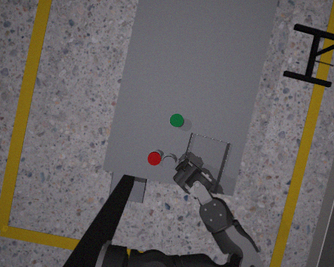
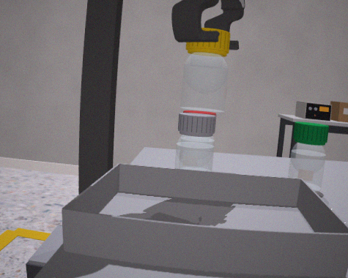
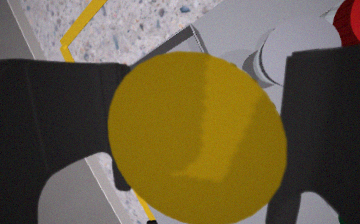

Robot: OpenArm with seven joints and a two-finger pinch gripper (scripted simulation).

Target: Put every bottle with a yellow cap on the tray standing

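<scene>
My gripper is now 5 cm above the yellow-capped bottle. Round my hand: grey tray: 19 cm below, 10 cm to the right, 1 cm ahead; grey-capped bottle: 16 cm below, 7 cm to the left; red-capped bottle: 16 cm below, 13 cm to the left.
</scene>
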